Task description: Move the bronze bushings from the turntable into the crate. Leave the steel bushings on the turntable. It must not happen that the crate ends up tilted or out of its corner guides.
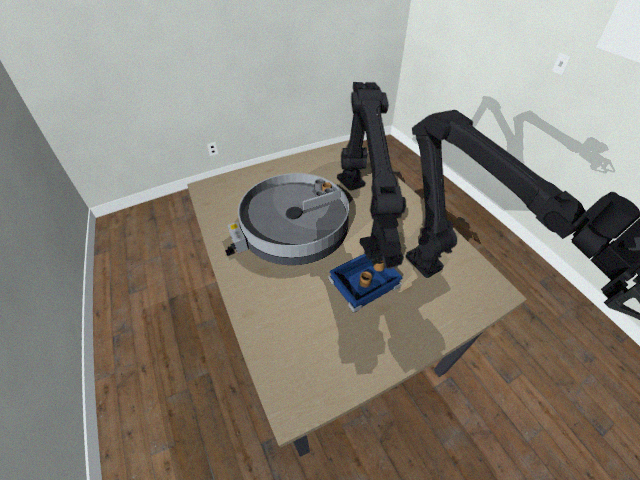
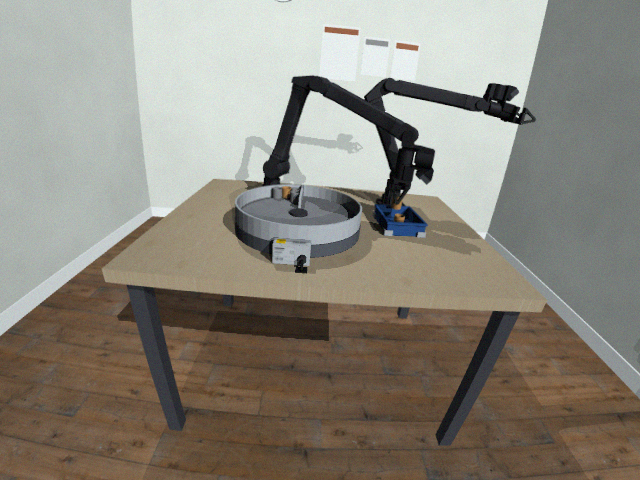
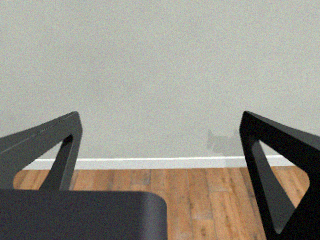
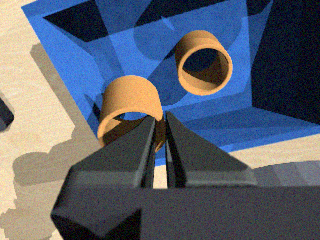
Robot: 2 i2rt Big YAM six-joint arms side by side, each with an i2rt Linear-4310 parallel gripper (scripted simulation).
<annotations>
blue crate: image 1; image 2 405,228; image 4; not seen in image 3 (out of frame)
same spot on blue crate: (image 1: 347,275) = (image 4: 240,99)
</annotations>
